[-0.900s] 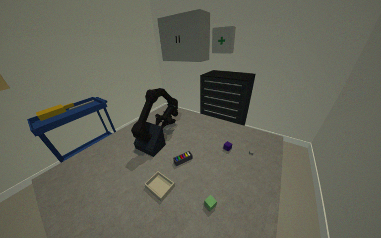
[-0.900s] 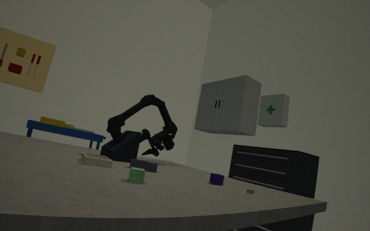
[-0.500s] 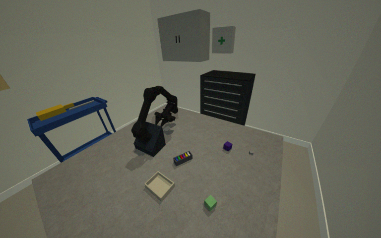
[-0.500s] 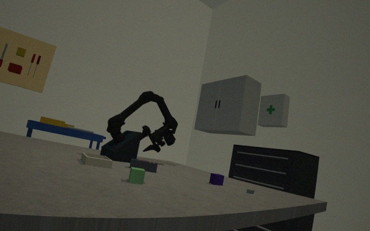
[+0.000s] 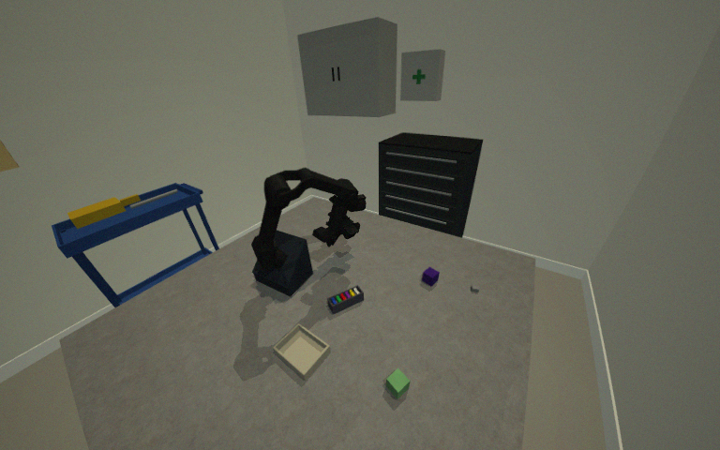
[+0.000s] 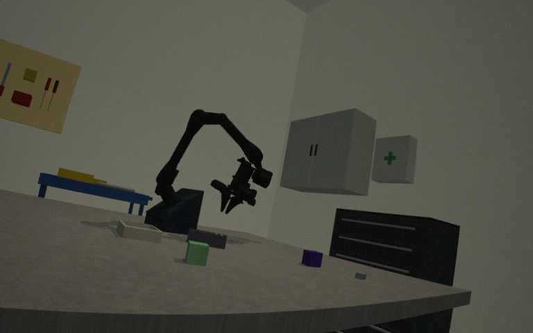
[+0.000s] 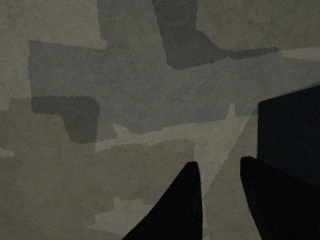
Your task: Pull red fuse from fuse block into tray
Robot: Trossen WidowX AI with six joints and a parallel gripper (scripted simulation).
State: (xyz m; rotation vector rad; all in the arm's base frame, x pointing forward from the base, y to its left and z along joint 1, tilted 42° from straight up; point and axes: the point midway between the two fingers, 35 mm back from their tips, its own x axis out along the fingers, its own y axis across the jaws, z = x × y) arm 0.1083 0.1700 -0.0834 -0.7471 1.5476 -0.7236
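The red fuse is 17 cm ahead of my gripper tip, 13 cm to the right of it and 8 cm below it. Round my gripper tip: beige tray: 19 cm ahead, 33 cm to the right, 10 cm below; purple cube: 37 cm ahead, 15 cm to the left, 8 cm below; green cube: 46 cm ahead, 25 cm to the right, 9 cm below.
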